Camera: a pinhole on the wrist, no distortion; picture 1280 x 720 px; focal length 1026.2 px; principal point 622.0 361.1 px. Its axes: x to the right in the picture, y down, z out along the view. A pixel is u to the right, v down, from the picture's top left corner.
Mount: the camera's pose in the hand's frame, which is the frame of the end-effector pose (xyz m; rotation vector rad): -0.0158 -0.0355 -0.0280 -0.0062 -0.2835 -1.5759
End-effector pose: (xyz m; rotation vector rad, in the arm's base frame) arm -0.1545 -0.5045 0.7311 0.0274 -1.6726 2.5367
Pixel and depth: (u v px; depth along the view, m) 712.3 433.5 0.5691
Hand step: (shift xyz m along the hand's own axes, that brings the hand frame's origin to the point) -0.0763 0.0197 0.5388
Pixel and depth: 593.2 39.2 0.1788
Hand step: -0.1018 0.0021 0.1343
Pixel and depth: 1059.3 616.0 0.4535
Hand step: 0.0107 -0.1421 0.4656
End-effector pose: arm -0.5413 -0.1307 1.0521 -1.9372 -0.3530 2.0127
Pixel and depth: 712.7 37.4 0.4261
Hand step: -0.2230 0.0054 0.3675
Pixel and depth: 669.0 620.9 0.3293
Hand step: 0.0088 0.0102 0.3080
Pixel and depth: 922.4 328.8 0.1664
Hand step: -0.0512 -0.0529 0.1409
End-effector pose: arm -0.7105 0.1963 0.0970 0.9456 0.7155 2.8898
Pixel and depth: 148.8 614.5 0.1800
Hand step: -0.0007 0.0792 0.1390
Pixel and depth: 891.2 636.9 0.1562
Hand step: -0.0027 -0.0470 0.1379
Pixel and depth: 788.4 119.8 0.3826
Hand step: -0.1725 -0.0265 0.3377
